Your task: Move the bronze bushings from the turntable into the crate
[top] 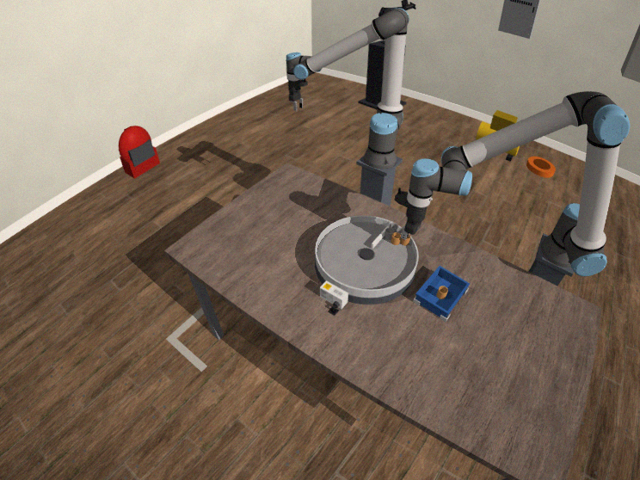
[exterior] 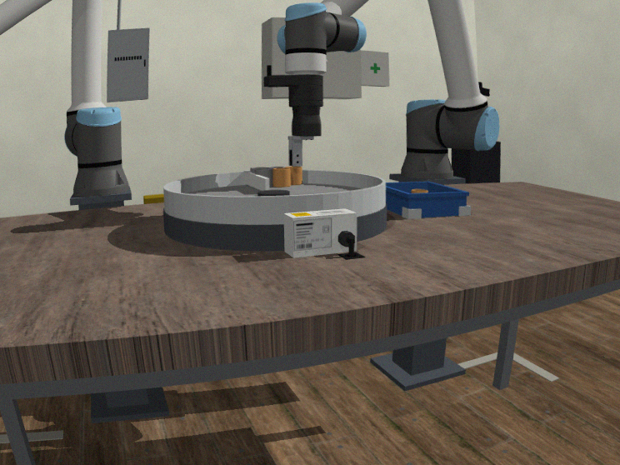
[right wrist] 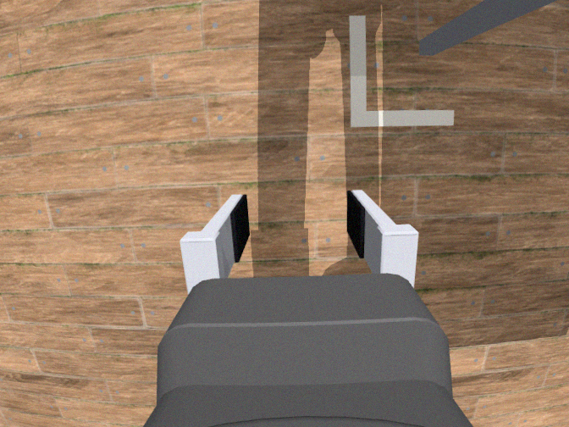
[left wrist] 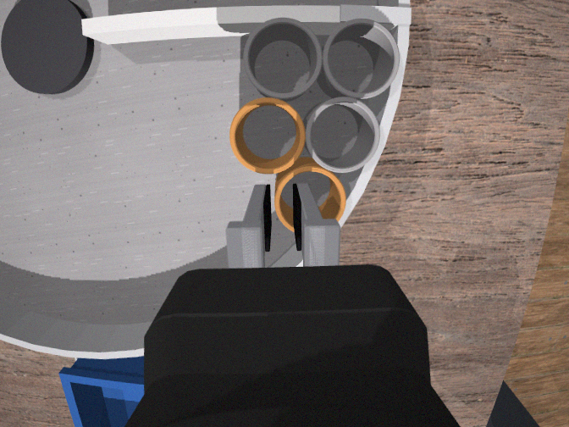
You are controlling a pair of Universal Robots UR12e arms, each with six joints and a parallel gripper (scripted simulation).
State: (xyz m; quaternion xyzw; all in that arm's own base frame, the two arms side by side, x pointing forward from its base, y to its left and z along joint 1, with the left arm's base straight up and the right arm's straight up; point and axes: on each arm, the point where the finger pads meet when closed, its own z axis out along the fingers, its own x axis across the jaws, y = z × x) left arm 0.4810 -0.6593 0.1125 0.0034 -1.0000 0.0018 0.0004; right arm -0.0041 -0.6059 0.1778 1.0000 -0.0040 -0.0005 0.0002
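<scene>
Right now my left hand is 9 cm short of the blue crate, 26 cm to the right of it and 9 cm above it. Round my left hand: turntable (15 cm ahead, 8 cm to the right, 6 cm below).
</scene>
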